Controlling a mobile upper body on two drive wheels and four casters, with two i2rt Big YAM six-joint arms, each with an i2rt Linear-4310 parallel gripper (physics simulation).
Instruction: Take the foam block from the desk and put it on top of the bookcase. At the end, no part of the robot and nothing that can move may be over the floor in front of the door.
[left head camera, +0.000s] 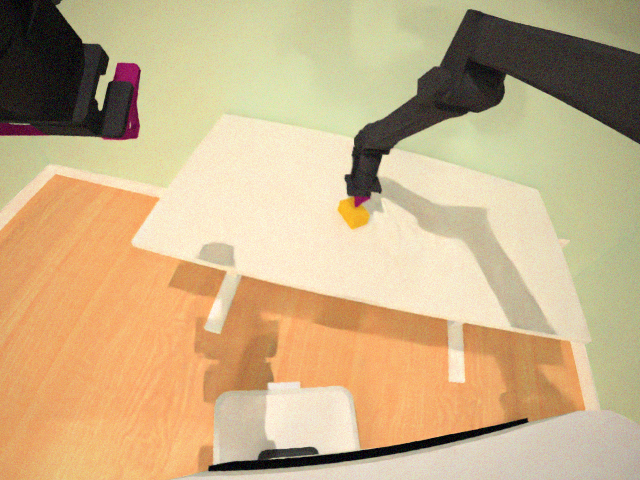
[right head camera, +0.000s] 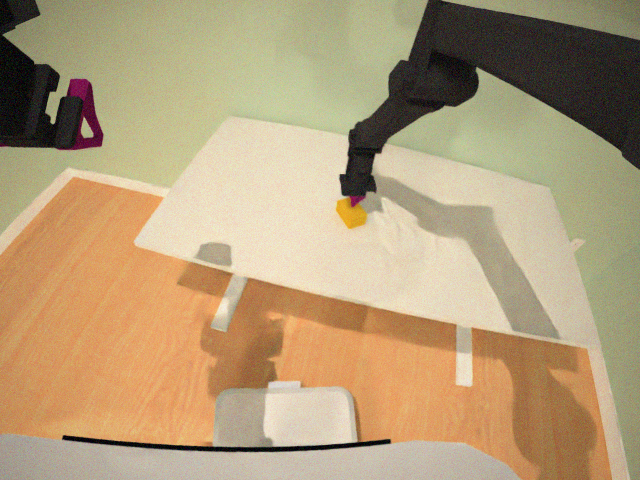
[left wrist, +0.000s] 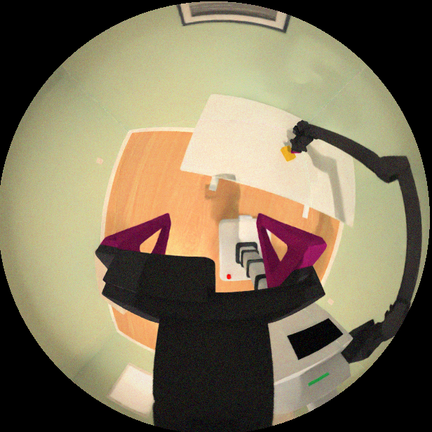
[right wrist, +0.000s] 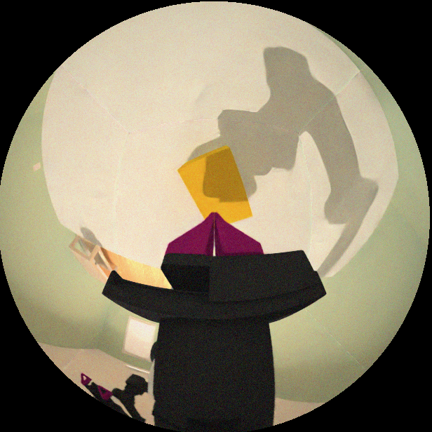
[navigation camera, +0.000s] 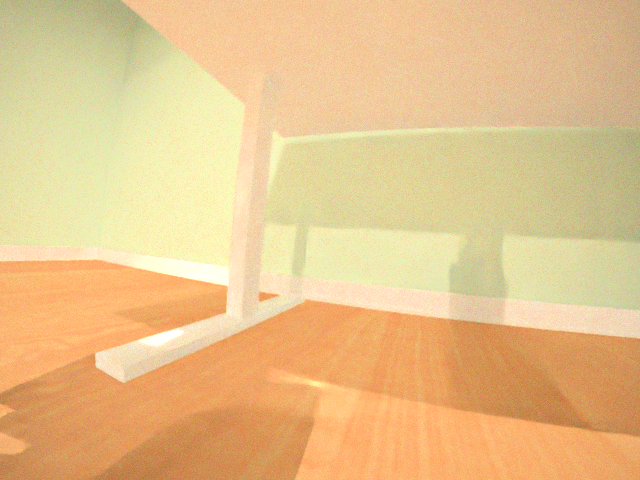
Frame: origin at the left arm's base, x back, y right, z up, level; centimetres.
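Seen in the pictures: left gripper, fingertip midpoint: (left head camera: 93, 130) (right head camera: 64, 140); right gripper, fingertip midpoint: (left head camera: 355, 205) (right head camera: 352, 205).
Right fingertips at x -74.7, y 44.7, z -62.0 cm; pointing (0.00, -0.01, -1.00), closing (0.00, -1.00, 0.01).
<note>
Pixels of each thing's top centre, then the offset from my right fingertips to it. "spot": a spot on its surface instead. Level surfaces: height alone.
- yellow foam block, top centre: (right head camera: 352, 207) (left head camera: 354, 208) dx -1.5, dy +0.5, dz -2.5 cm
- white desk, surface height: dz -7.0 cm
- desk leg, surface spot: (navigation camera: 247, 206) spot: dx -19.7, dy -44.6, dz -47.7 cm
The yellow foam block (left head camera: 353, 213) (right head camera: 351, 213) (left wrist: 288, 154) (right wrist: 225, 182) lies on the white desk (left head camera: 258, 180) (right head camera: 258, 180) (left wrist: 235, 135) (right wrist: 150, 90). My right gripper (left head camera: 358, 203) (right head camera: 354, 202) (right wrist: 213, 217) is shut with nothing between its fingers. Its joined tips are low at one end of the block, overlapping its edge in the right wrist view; whether they touch it I cannot tell. My left gripper (left wrist: 213, 217) is open and empty, high up and away from the desk. A small wooden open frame (right wrist: 95, 252) in the right wrist view may be the bookcase. I cannot identify the door.
My light grey base (left head camera: 310, 418) (right head camera: 310, 413) (left wrist: 230, 250) stands on the wooden floor in front of the desk. The navigation camera shows a desk leg (navigation camera: 247, 206) with a long foot (navigation camera: 175, 346). A wall (navigation camera: 170, 196) stands behind the desk.
</note>
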